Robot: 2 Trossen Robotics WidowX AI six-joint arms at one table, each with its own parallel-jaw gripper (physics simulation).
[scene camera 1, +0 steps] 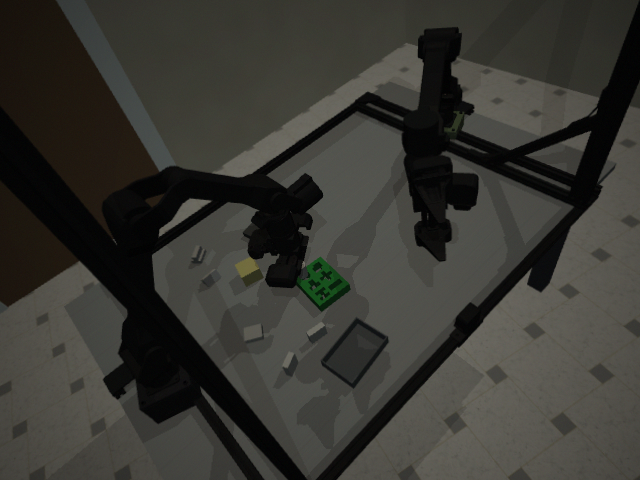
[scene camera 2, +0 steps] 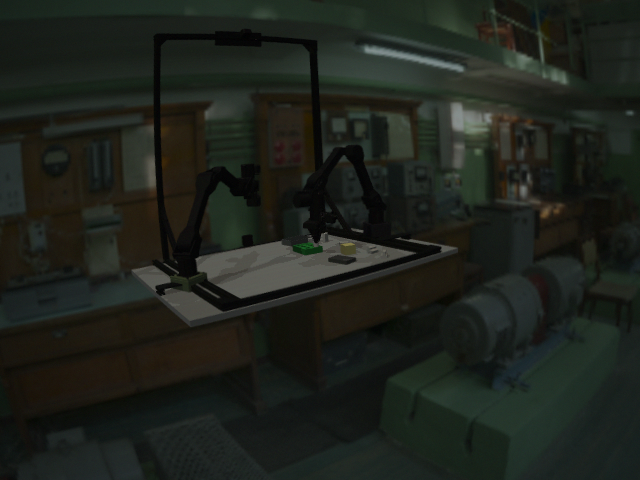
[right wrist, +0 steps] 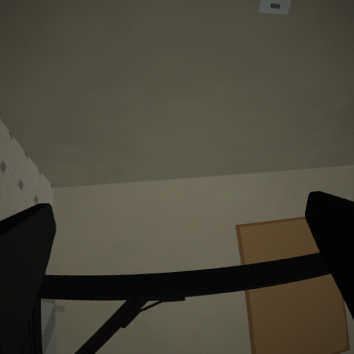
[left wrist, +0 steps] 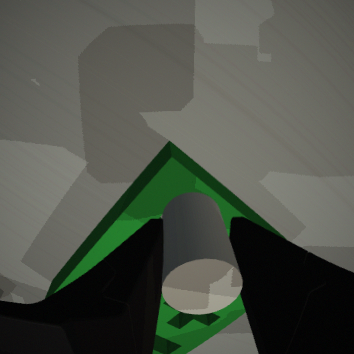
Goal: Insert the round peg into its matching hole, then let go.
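A green hole board lies flat near the table's middle. My left gripper is shut on the grey round peg and holds it upright over the board's near-left corner. The peg's lower end is down at the board; its hole is hidden beneath it. My right gripper is open and empty, raised high at the far right of the table, and its wrist view shows only wall and ceiling.
A yellow block lies left of the board. A dark tray sits in front of it. Several small grey pegs lie scattered on the left. A black frame edges the table.
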